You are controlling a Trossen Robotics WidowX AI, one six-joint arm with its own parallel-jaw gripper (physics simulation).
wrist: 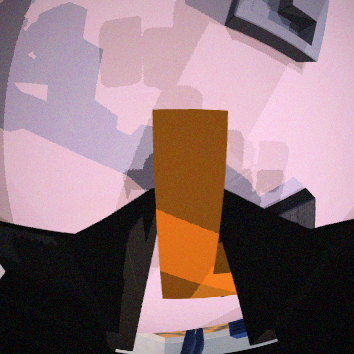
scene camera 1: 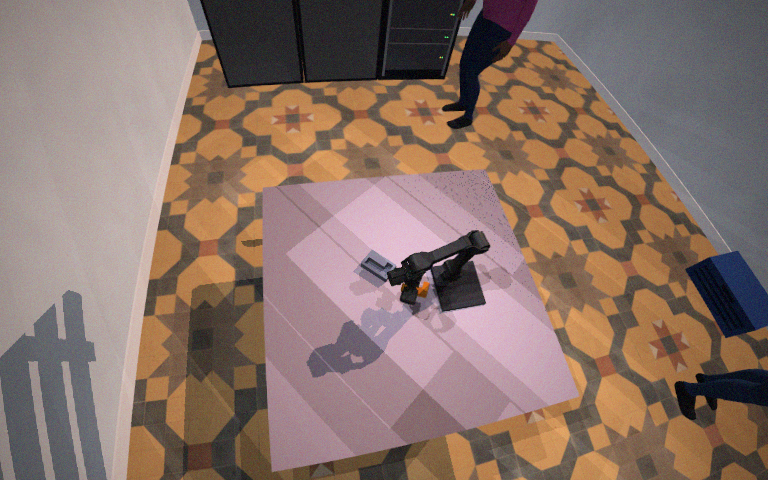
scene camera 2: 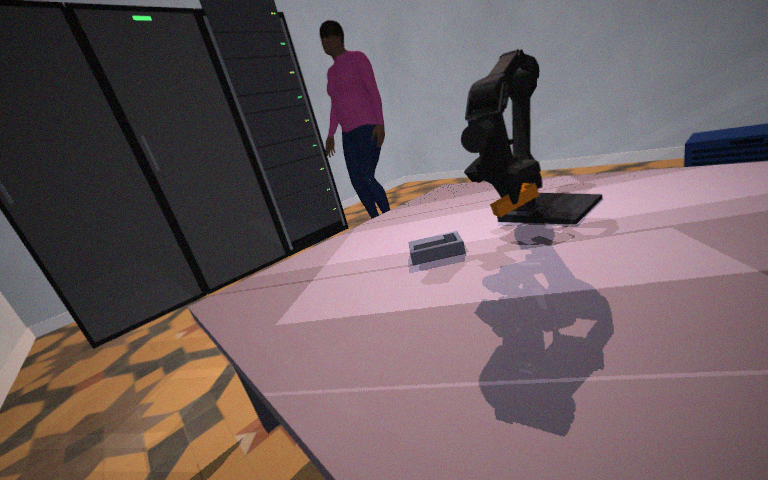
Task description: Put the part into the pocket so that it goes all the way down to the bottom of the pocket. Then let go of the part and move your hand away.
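Frame: origin at the arm's base, x ahead, y left, z up, level; centimetres.
Where they show: gripper, fingertip midpoint: (wrist: 186, 195) (scene camera 1: 411, 290) (scene camera 2: 510, 203); arm's base, link origin: (scene camera 1: 448, 275) (scene camera 2: 525, 207).
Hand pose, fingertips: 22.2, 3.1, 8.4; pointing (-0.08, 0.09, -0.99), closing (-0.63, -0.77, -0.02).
Note:
Each offset is from my fingertips to the top centre of the thing, as dx, dy, dz. Level surfaces: height alone.
The orange part @[-1.8, -0.5, +3.1] (scene camera 1: 423, 289) (scene camera 2: 514, 199) (wrist: 190, 160) is a long bar with a short foot to one side at the end nearer the wrist camera's lower edge. My gripper (scene camera 1: 415, 290) (scene camera 2: 519, 195) (wrist: 186, 195) is shut on it across its width. In scene camera 2 the part is held tilted above the table, its left end lower. The grey block with the pocket @[+7.0, -19.0, -7.1] (scene camera 1: 380, 276) (scene camera 2: 438, 253) (wrist: 272, 34) lies on the table, apart from the part. Its recess faces up and has an angled outline. The black fingers hide some of the part's sides.
The arm's black base plate (scene camera 1: 461, 291) (scene camera 2: 572, 208) stands beside the gripper on the pink table top @[dz -10.7] (scene camera 1: 317, 407) (scene camera 2: 396, 350). Dark cabinets (scene camera 1: 339, 39) (scene camera 2: 152, 141), a person in a magenta top (scene camera 1: 481, 53) (scene camera 2: 355, 90) and a blue box (scene camera 1: 736, 294) (scene camera 2: 724, 148) are beyond the table.

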